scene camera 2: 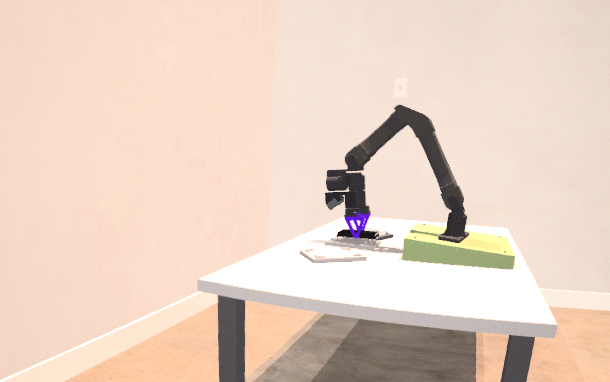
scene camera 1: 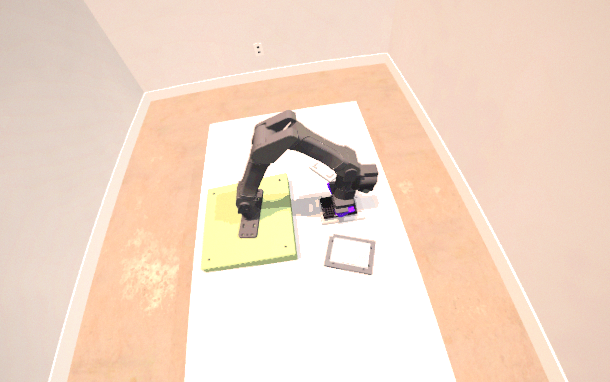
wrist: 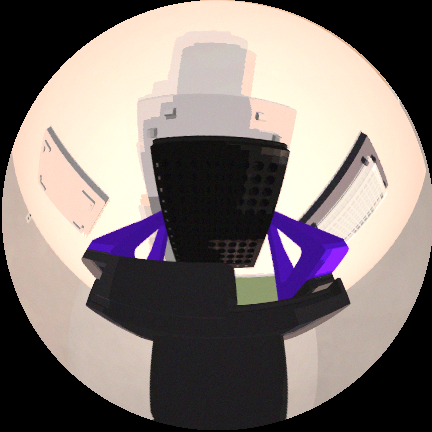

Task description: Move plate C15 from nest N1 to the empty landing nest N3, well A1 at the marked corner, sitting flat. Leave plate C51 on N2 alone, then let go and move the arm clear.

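My gripper (scene camera 1: 339, 205) (scene camera 2: 356, 234) (wrist: 217, 214) has purple fingers and is shut on the long sides of the black well plate C15 (scene camera 1: 328, 210) (scene camera 2: 369, 234) (wrist: 219, 193). It holds the plate level and very low over a grey nest (scene camera 1: 339, 221) (scene camera 2: 346, 242) (wrist: 209, 112). I cannot tell whether plate and nest touch. The white gridded plate C51 (scene camera 1: 350, 252) (wrist: 354, 201) lies in its grey-framed nest (scene camera 1: 330, 252) to one side. A pale empty nest (scene camera 1: 318, 168) (scene camera 2: 333, 255) (wrist: 64, 177) lies on the other side, partly hidden by the arm in scene camera 1.
The arm stands on a green wedge base (scene camera 1: 222, 230) (scene camera 2: 457, 250) (wrist: 254, 289) on the white table (scene camera 1: 297, 329) (scene camera 2: 379, 295). The three nests lie in a row beside the base. The room's walls stand well back from the table.
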